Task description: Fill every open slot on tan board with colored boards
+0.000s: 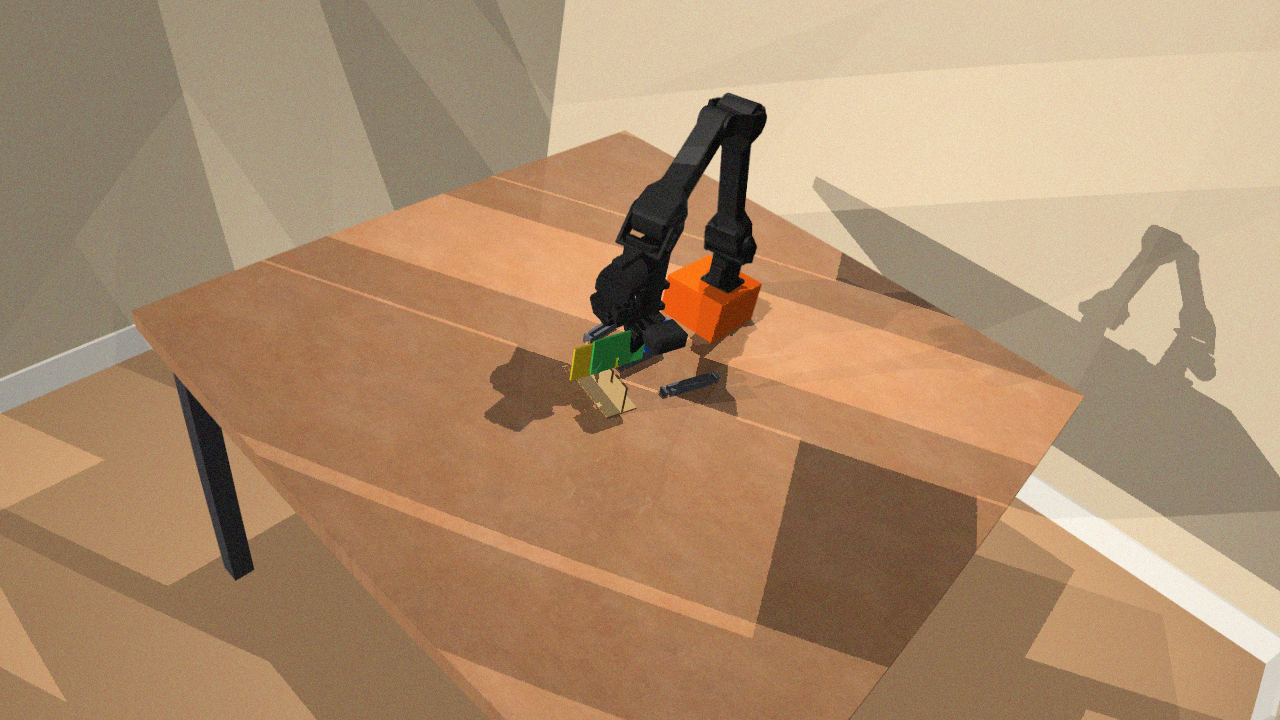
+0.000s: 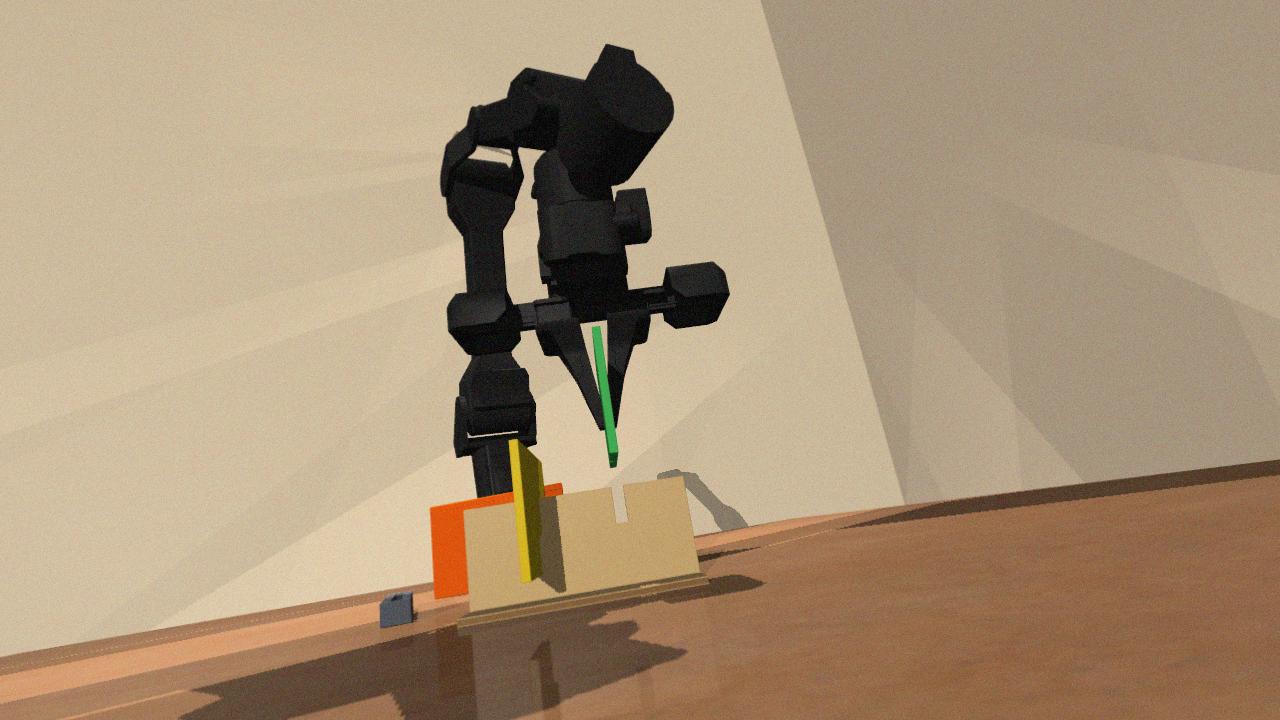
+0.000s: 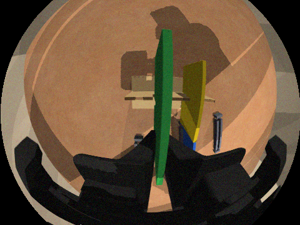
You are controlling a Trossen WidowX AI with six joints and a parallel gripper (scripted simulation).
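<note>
My gripper tip is now 3 cm short of the green board and 1 cm to the left of it. The rest, counted from my gripper tip: tan board (7 cm below, 3 cm to the right, 2 cm ahead); blue board (10 cm behind, 7 cm below, 4 cm to the right); yellow board (6 cm to the right, 5 cm below, 1 cm ahead).
</note>
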